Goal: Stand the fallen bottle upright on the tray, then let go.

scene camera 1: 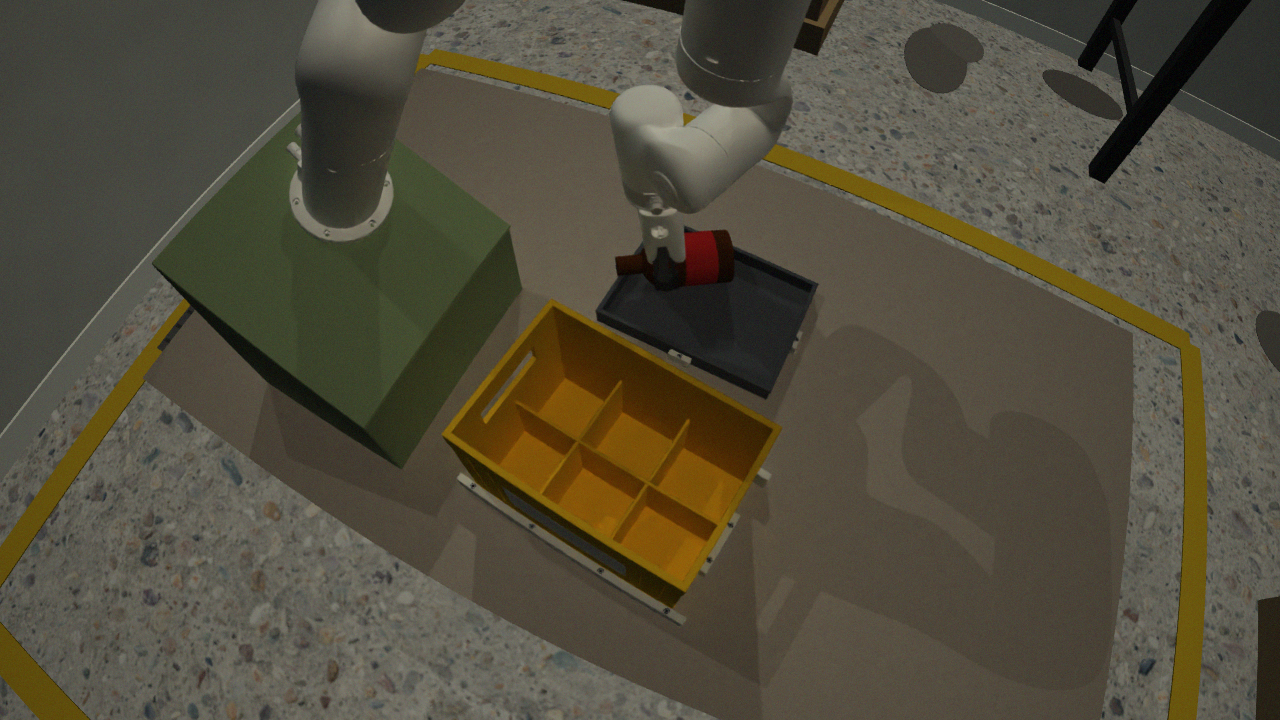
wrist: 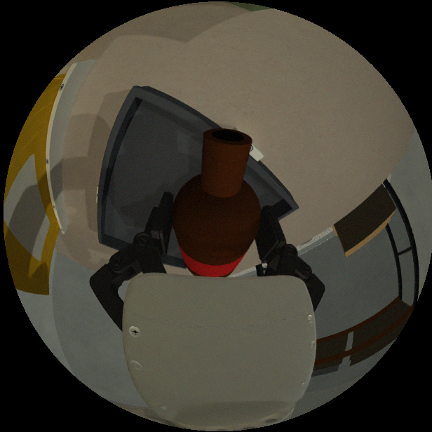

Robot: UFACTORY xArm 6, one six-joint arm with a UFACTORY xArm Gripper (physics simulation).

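Seen in the pictures: gripper, fingertip midpoint: (scene camera 1: 665,262); arm's base at its link origin: (scene camera 1: 341,195).
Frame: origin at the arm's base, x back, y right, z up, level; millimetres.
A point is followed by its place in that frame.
The brown bottle with a red label (scene camera 1: 707,258) @[z -161, x -346, y -278 mm] (wrist: 217,225) lies on its side across the back left part of the dark tray (scene camera 1: 738,317) @[z -227, x -414, y -265 mm] (wrist: 145,155). Its neck points left in the scene view and reaches out over the tray's edge. My gripper (scene camera 1: 665,270) @[z -194, x -293, y -261 mm] (wrist: 217,210) is shut on the bottle, at the shoulder between neck and label. In the wrist view one black finger is against each side of the brown glass, and the neck opening points away from the palm. The bottle's base is hidden behind the palm in the wrist view.
A yellow crate with six compartments (scene camera 1: 662,385) @[z -95, x -418, y -60 mm] (wrist: 30,115) stands close in front of the tray. A green block (scene camera 1: 358,331) @[z -60, x -121, y 98 mm] carries the arm's base, left of the tray. Black legs (scene camera 1: 1163,85) of a stand are at the back right.
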